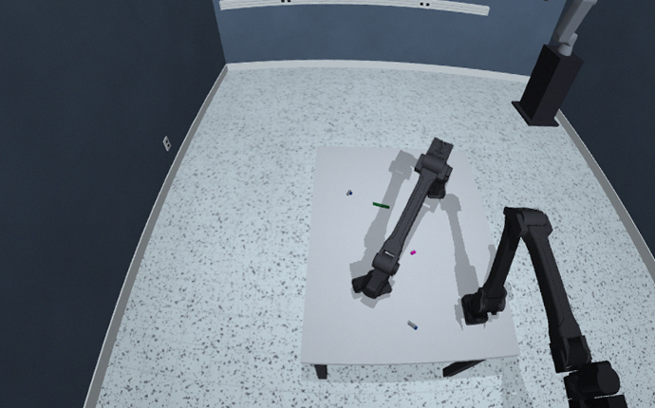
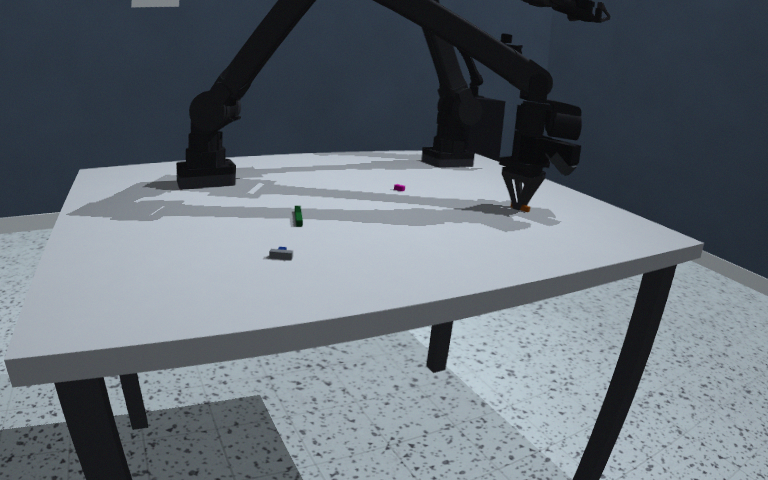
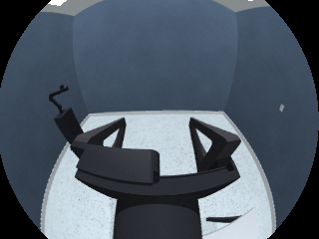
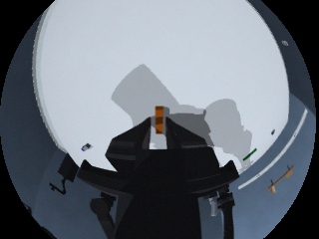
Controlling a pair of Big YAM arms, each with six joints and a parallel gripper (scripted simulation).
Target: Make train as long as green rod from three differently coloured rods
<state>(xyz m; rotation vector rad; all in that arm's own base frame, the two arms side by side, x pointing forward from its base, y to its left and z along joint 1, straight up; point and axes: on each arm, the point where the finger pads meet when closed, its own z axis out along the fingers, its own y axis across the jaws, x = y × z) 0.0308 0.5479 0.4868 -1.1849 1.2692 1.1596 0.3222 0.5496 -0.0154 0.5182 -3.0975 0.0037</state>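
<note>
My right gripper is now right at the orange rod. Also, from my right hand: magenta rod: 19 cm behind, 16 cm to the right; green rod: 43 cm to the right, 9 cm behind.
</note>
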